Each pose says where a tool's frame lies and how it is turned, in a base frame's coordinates. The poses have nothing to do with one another.
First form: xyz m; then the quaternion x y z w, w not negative.
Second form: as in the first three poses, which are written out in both.
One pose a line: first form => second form
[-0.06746, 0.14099, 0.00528, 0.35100, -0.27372, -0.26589, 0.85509] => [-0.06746, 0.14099, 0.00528, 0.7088, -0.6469, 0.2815, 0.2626, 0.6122, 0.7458]
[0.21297, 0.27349, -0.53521, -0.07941, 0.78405, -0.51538, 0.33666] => [0.21297, 0.27349, -0.53521, -0.7607, -0.4715, -0.4461, 0.2225, 0.4562, -0.8616]
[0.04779, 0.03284, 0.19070, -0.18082, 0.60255, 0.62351, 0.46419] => [0.04779, 0.03284, 0.19070, -0.5037, 0.3609, -0.7849, -0.7968, 0.1571, 0.5835]
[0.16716, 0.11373, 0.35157, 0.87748, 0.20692, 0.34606, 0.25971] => [0.16716, 0.11373, 0.35157, 0.6749, 0.5429, 0.4998, 0.1834, -0.7795, 0.5990]
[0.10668, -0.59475, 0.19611, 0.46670, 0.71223, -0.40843, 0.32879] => [0.10668, -0.59475, 0.19611, -0.3482, 0.3962, -0.8496, 0.9334, 0.2308, -0.2749]
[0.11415, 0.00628, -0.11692, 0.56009, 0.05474, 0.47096, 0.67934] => [0.11415, 0.00628, -0.11692, 0.5504, 0.7012, 0.4532, -0.5786, -0.0710, 0.8125]
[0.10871, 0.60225, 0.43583, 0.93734, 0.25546, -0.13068, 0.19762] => [0.10871, 0.60225, 0.43583, 0.8353, 0.4273, -0.3460, 0.5306, -0.7914, 0.3037]
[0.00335, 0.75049, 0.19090, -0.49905, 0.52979, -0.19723, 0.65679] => [0.00335, 0.75049, 0.19090, 0.3608, -0.7879, -0.4991, -0.2697, 0.4241, -0.8645]
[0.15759, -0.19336, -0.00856, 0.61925, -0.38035, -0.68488, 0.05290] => [0.15759, -0.19336, -0.00856, -0.2275, -0.5435, -0.8080, -0.3986, -0.7051, 0.5865]
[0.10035, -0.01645, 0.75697, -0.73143, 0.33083, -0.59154, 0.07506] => [0.10035, -0.01645, 0.75697, 0.0813, -0.5728, 0.8157, -0.3952, -0.7698, -0.5012]
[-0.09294, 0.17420, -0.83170, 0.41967, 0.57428, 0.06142, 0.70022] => [-0.09294, 0.17420, -0.83170, 0.3329, 0.5680, -0.7527, 0.3960, 0.6402, 0.6583]
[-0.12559, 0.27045, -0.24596, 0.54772, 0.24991, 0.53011, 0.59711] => [-0.12559, 0.27045, -0.24596, 0.3131, 0.9068, 0.2823, -0.3593, -0.1620, 0.9190]
